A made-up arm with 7 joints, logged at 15 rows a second.
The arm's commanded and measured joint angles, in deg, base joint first. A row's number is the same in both.
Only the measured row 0 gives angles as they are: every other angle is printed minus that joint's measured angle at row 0.
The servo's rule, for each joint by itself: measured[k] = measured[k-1] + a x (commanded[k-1-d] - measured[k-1]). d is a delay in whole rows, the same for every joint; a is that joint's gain. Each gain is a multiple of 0.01, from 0.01 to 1. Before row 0 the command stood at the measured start. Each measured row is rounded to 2 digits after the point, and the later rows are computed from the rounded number. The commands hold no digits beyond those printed.
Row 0, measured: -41.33 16.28 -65.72 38.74 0.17 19.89 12.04
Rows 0 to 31, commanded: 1.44 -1.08 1.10 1.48 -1.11 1.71 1.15; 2.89 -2.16 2.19 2.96 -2.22 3.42 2.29; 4.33 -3.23 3.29 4.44 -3.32 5.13 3.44; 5.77 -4.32 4.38 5.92 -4.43 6.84 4.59; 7.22 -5.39 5.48 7.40 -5.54 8.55 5.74; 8.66 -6.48 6.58 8.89 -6.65 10.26 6.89; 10.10 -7.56 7.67 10.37 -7.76 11.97 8.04; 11.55 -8.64 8.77 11.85 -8.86 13.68 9.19; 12.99 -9.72 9.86 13.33 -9.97 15.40 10.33; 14.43 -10.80 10.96 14.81 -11.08 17.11 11.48; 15.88 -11.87 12.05 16.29 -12.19 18.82 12.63; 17.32 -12.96 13.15 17.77 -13.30 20.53 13.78; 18.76 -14.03 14.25 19.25 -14.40 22.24 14.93; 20.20 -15.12 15.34 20.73 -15.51 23.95 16.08; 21.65 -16.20 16.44 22.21 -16.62 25.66 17.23; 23.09 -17.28 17.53 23.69 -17.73 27.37 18.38; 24.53 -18.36 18.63 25.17 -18.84 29.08 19.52; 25.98 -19.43 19.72 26.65 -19.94 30.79 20.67; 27.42 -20.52 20.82 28.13 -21.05 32.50 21.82; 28.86 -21.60 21.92 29.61 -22.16 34.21 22.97; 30.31 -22.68 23.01 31.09 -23.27 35.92 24.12; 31.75 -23.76 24.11 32.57 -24.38 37.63 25.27; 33.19 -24.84 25.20 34.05 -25.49 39.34 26.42; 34.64 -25.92 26.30 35.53 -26.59 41.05 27.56; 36.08 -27.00 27.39 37.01 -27.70 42.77 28.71; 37.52 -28.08 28.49 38.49 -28.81 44.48 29.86; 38.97 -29.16 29.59 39.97 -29.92 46.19 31.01; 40.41 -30.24 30.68 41.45 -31.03 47.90 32.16; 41.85 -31.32 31.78 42.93 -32.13 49.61 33.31; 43.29 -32.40 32.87 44.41 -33.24 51.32 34.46; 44.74 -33.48 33.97 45.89 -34.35 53.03 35.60; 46.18 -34.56 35.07 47.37 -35.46 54.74 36.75
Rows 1 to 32, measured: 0.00 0.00 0.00 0.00 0.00 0.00 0.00; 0.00 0.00 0.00 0.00 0.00 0.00 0.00; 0.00 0.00 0.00 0.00 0.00 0.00 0.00; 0.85 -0.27 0.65 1.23 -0.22 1.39 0.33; 2.05 -0.74 1.56 2.67 -0.62 3.03 0.90; 3.40 -1.36 2.58 4.14 -1.16 4.73 1.64; 4.80 -2.10 3.64 5.62 -1.81 6.44 2.50; 6.23 -2.92 4.73 7.10 -2.56 8.15 3.44; 7.66 -3.81 5.82 8.59 -3.38 9.86 4.44; 9.10 -4.75 6.91 10.07 -4.26 11.57 5.48; 10.55 -5.72 8.01 11.55 -5.18 13.28 6.56; 11.99 -6.72 9.10 13.03 -6.14 15.00 7.65; 13.43 -7.74 10.20 14.51 -7.13 16.71 8.76; 14.88 -8.77 11.29 15.99 -8.14 18.42 9.88; 16.32 -9.82 12.39 17.47 -9.17 20.13 11.01; 17.76 -10.87 13.49 18.95 -10.22 21.84 12.15; 19.20 -11.93 14.58 20.43 -11.28 23.55 13.29; 20.65 -13.00 15.68 21.91 -12.35 25.26 14.43; 22.09 -14.07 16.77 23.39 -13.43 26.97 15.58; 23.53 -15.14 17.87 24.87 -14.51 28.68 16.72; 24.98 -16.21 18.96 26.35 -15.60 30.39 17.87; 26.42 -17.29 20.06 27.83 -16.69 32.10 19.02; 27.86 -18.37 21.16 29.31 -17.78 33.81 20.17; 29.31 -19.45 22.25 30.79 -18.88 35.52 21.32; 30.75 -20.53 23.35 32.27 -19.98 37.23 22.47; 32.19 -21.61 24.44 33.75 -21.08 38.94 23.62; 33.64 -22.69 25.54 35.23 -22.18 40.65 24.76; 35.08 -23.77 26.63 36.71 -23.28 42.37 25.91; 36.52 -24.85 27.73 38.19 -24.39 44.08 27.06; 37.97 -25.93 28.83 39.67 -25.50 45.79 28.21; 39.41 -27.01 29.92 41.15 -26.61 47.50 29.36; 40.85 -28.09 31.02 42.63 -27.71 49.21 30.51
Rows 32 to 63, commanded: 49.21 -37.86 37.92 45.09 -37.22 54.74 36.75; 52.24 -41.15 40.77 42.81 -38.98 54.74 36.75; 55.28 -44.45 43.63 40.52 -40.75 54.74 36.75; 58.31 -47.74 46.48 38.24 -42.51 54.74 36.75; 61.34 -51.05 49.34 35.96 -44.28 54.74 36.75; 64.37 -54.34 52.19 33.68 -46.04 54.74 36.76; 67.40 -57.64 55.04 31.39 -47.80 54.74 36.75; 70.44 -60.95 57.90 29.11 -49.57 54.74 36.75; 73.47 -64.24 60.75 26.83 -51.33 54.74 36.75; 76.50 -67.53 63.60 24.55 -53.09 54.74 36.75; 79.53 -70.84 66.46 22.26 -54.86 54.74 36.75; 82.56 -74.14 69.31 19.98 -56.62 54.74 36.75; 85.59 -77.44 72.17 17.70 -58.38 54.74 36.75; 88.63 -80.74 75.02 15.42 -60.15 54.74 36.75; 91.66 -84.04 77.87 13.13 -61.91 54.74 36.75; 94.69 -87.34 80.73 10.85 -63.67 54.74 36.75; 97.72 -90.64 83.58 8.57 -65.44 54.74 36.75; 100.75 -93.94 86.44 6.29 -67.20 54.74 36.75; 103.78 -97.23 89.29 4.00 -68.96 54.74 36.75; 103.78 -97.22 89.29 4.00 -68.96 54.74 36.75; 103.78 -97.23 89.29 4.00 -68.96 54.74 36.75; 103.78 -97.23 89.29 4.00 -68.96 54.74 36.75; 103.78 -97.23 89.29 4.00 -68.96 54.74 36.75; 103.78 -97.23 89.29 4.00 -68.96 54.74 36.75; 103.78 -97.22 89.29 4.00 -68.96 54.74 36.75; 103.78 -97.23 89.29 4.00 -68.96 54.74 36.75; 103.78 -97.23 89.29 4.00 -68.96 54.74 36.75; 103.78 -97.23 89.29 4.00 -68.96 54.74 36.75; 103.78 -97.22 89.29 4.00 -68.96 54.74 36.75; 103.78 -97.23 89.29 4.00 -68.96 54.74 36.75; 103.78 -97.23 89.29 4.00 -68.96 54.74 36.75; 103.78 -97.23 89.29 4.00 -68.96 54.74 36.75
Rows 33 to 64, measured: 42.29 -29.17 32.11 44.11 -28.82 50.92 31.66; 43.74 -30.25 33.21 45.59 -29.93 52.63 32.80; 45.18 -31.33 34.31 47.07 -31.04 54.34 33.95; 47.56 -32.96 36.44 45.43 -32.28 54.66 34.76; 50.32 -35.01 38.99 43.26 -33.62 54.72 35.34; 53.25 -37.37 41.73 40.99 -35.05 54.74 35.75; 56.24 -39.96 44.53 38.71 -36.54 54.74 36.04; 59.25 -42.73 47.37 36.43 -38.09 54.74 36.25; 62.27 -45.63 50.21 34.15 -39.68 54.74 36.40; 65.30 -48.63 53.06 31.86 -41.30 54.74 36.50; 68.33 -51.71 55.92 29.58 -42.95 54.74 36.57; 71.36 -54.84 58.77 27.30 -44.63 54.74 36.62; 74.39 -58.01 61.62 25.02 -46.32 54.74 36.66; 77.42 -61.22 64.48 22.73 -48.03 54.74 36.69; 80.45 -64.45 67.33 20.45 -49.75 54.74 36.71; 83.48 -67.70 70.19 18.17 -51.48 54.74 36.72; 86.52 -70.96 73.04 15.89 -53.21 54.74 36.73; 89.55 -74.23 75.89 13.60 -54.95 54.74 36.74; 92.58 -77.51 78.75 11.32 -56.69 54.74 36.74; 95.61 -80.79 81.60 9.04 -58.44 54.74 36.74; 98.64 -84.08 84.46 6.76 -60.19 54.74 36.74; 101.67 -87.37 87.31 4.47 -61.94 54.74 36.74; 102.91 -89.83 88.48 4.08 -63.34 54.74 36.74; 103.42 -91.68 88.96 4.01 -64.46 54.74 36.74; 103.63 -93.07 89.15 4.00 -65.36 54.74 36.74; 103.72 -94.11 89.23 4.00 -66.08 54.74 36.74; 103.76 -94.89 89.27 4.00 -66.66 54.74 36.74; 103.77 -95.47 89.28 4.00 -67.12 54.74 36.74; 103.78 -95.91 89.29 4.00 -67.49 54.74 36.74; 103.78 -96.24 89.29 4.00 -67.78 54.74 36.74; 103.78 -96.49 89.29 4.00 -68.02 54.74 36.74; 103.78 -96.67 89.29 4.00 -68.21 54.74 36.74
